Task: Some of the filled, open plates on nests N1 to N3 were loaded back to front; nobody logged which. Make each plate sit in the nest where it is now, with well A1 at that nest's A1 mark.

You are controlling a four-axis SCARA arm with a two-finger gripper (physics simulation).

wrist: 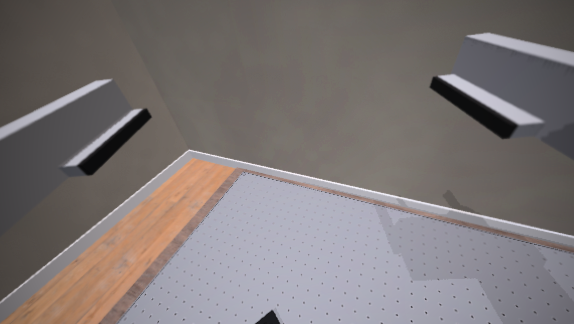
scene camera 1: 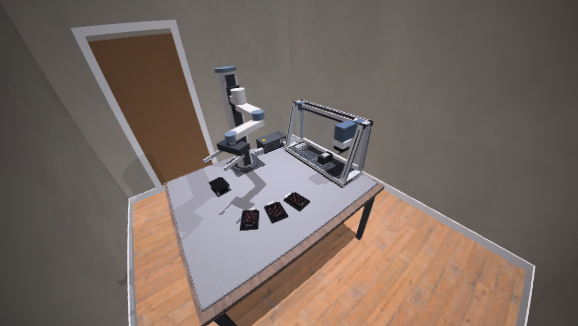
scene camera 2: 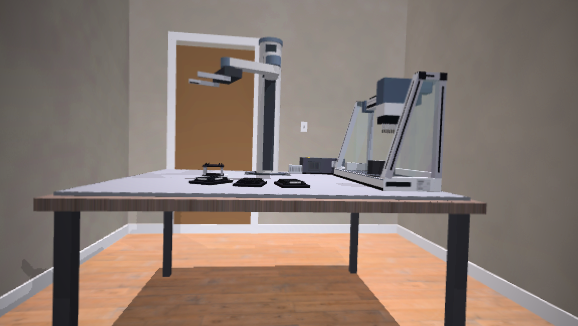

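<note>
Three dark plates with reddish wells sit in black nests on the table: the left one, the middle one and the right one. The nest labels, A1 marks and well A1 of each plate are too small to read. My gripper is open with nothing between its fingers. It hangs high above the left back part of the table, well away from the plates. In the wrist view the plates do not show.
A raised black stand stands behind the left plate. A framed machine with a blue head stands at the right. A dark box is beside the arm's base. A black corner shows at the wrist view's bottom edge.
</note>
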